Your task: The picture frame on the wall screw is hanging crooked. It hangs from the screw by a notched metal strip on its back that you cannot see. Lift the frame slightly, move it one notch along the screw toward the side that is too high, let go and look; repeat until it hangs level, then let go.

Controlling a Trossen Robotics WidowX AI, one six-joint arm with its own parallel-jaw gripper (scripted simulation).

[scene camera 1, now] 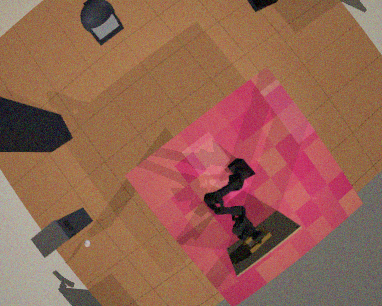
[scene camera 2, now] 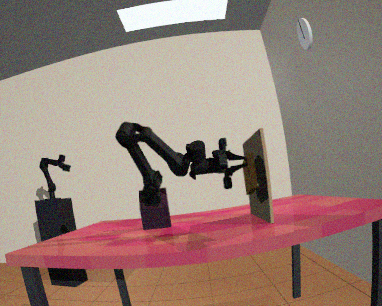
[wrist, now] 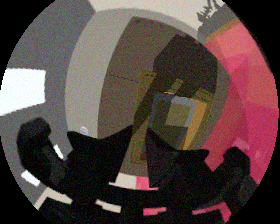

Note:
In view: my gripper (scene camera 2: 247,160), a picture frame (wrist: 177,111) and a wall panel (wrist: 145,45).
My gripper shows as well in the wrist view (wrist: 139,128).

